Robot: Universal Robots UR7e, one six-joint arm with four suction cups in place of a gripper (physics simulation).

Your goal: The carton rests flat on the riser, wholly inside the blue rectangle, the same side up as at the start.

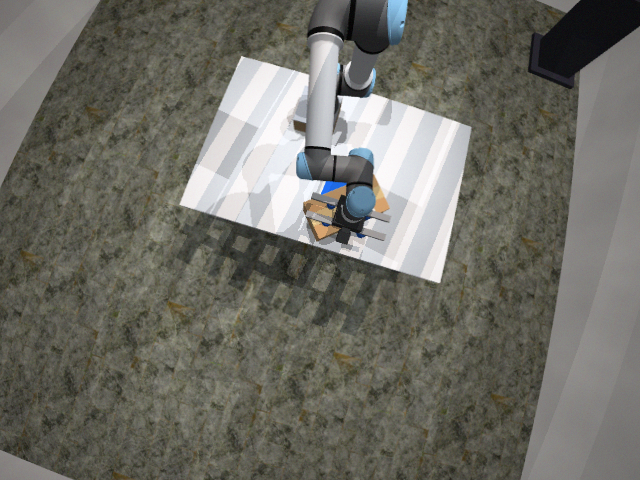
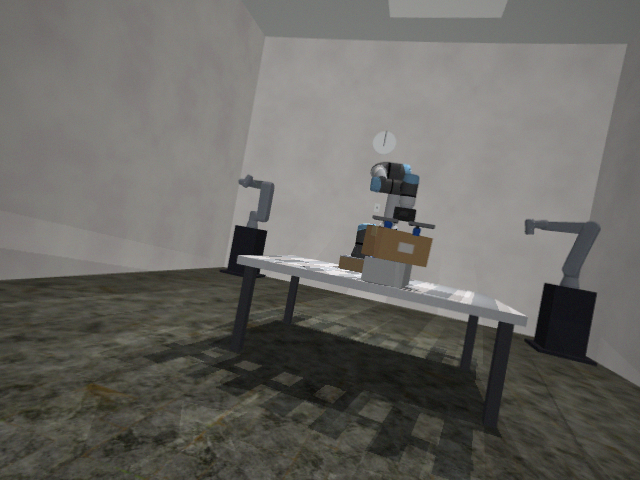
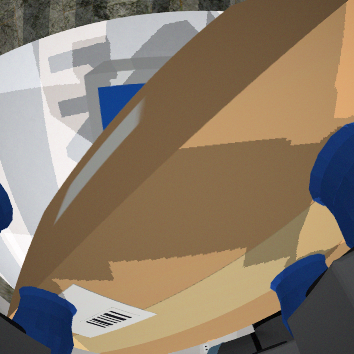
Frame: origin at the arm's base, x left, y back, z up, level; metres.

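Seen in the pictures: hand, its tool point: [image 2: 401, 233] [image 3: 158, 245]; arm's base, origin of its link: [image 2: 362, 257].
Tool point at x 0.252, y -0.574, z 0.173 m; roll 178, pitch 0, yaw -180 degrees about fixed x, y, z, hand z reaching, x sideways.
Pixels of each thing's top centre, then the offset from my tool point to it. "*": a spot on its surface instead. Level surfaces: height alone.
- brown carton, centre of its top: [image 3: 198, 319] [image 1: 347, 204] [image 2: 399, 230] dy +0.053, dx -0.014, dz +0.017 m
- grey riser, centre of its top: [image 1: 341, 195] [image 2: 390, 259] dy +0.138, dx -0.037, dz -0.142 m
- blue rectangle, centre of its top: [image 3: 190, 217] [image 1: 341, 195] dy +0.138, dx -0.037, dz -0.142 m
- barcode label, a spot on its surface: [image 3: 105, 316] * dy +0.050, dx +0.038, dz +0.010 m
- grey label, a spot on its surface: [image 2: 406, 248] * dy -0.002, dx +0.038, dz -0.069 m
- white table, height of its surface: dz -0.262 m
The brown carton [image 1: 321, 230] [image 2: 395, 246] [image 3: 218, 182] hangs under my suction gripper [image 1: 347, 216] [image 2: 403, 223], whose blue cups [image 3: 43, 312] [image 3: 298, 281] press on its top face. The carton is slightly tilted, right at the top of the grey riser [image 2: 385, 270], and overhangs it on both sides. I cannot tell whether it touches the riser. Part of the blue rectangle [image 1: 333, 187] [image 3: 116, 102] shows uncovered at the carton's far edge. A barcode label [image 3: 105, 316] lies on the top face and a grey label [image 2: 406, 248] on the side.
The riser stands on a white table [image 1: 424, 180] [image 2: 465, 296] near its front edge. A small brown block [image 2: 350, 262] sits by the arm's base. Two grey arms on black pedestals [image 2: 248, 242] [image 2: 566, 314] stand off the table, near the walls.
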